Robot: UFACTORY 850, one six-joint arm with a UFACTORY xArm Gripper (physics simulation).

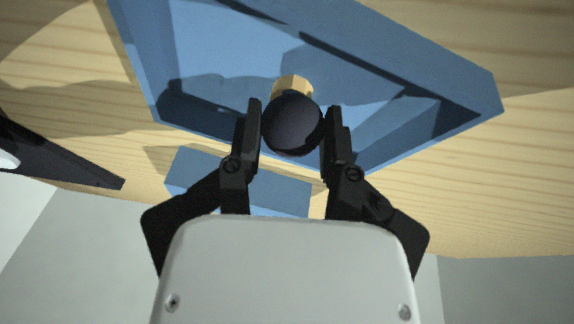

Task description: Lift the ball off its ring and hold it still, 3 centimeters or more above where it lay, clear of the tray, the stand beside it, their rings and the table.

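The dark ball [292, 124] is between the two black fingertips, low in the blue tray [440, 75]. My gripper [293, 116] is shut on the ball, with a finger against its left and right sides. The light wooden ring [292, 84] shows right behind the ball's upper edge, and the ball hides part of it. I see no clear gap between ball and ring. The blue stand [285, 191] is beside the tray, partly behind the fingers and the gripper body. The stand's own ring does not show.
The tray's near wall runs just below the ball and passes behind the fingers. A dark, flat-sided object [65, 159] with a white part lies at the left. The wooden table [520, 175] reaches its edge below, with grey floor beyond it.
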